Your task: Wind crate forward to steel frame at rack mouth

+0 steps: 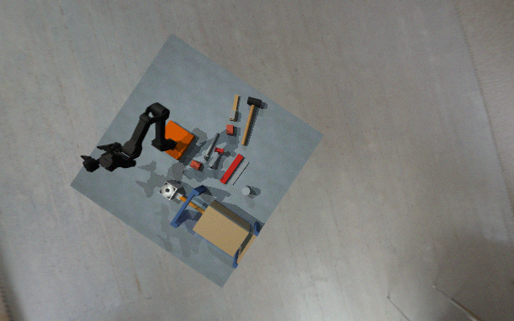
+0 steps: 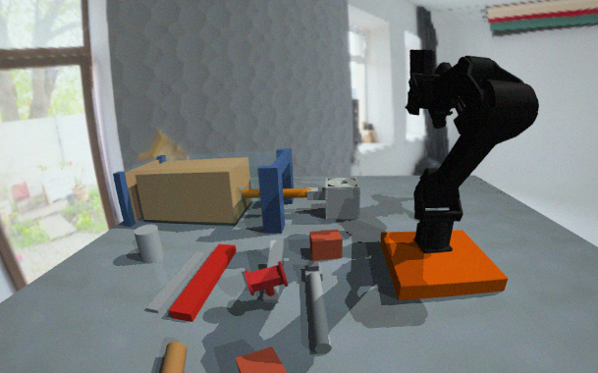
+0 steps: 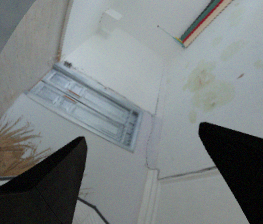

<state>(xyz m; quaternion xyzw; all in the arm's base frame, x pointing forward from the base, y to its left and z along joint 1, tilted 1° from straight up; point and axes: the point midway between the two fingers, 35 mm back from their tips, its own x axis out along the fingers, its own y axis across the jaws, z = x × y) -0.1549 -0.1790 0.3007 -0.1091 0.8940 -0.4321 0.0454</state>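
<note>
The grey crank handle lies 51 cm ahead of my gripper tip, 29 cm below it and 27 cm to the left of it. From my gripper tip the other things lie so: grey winch: 34 cm ahead, 29 cm below, 8 cm to the right; red knob: 51 cm ahead, 32 cm to the left, 28 cm below; frame: 52 cm ahead, 22 cm below, 8 cm to the right.
</note>
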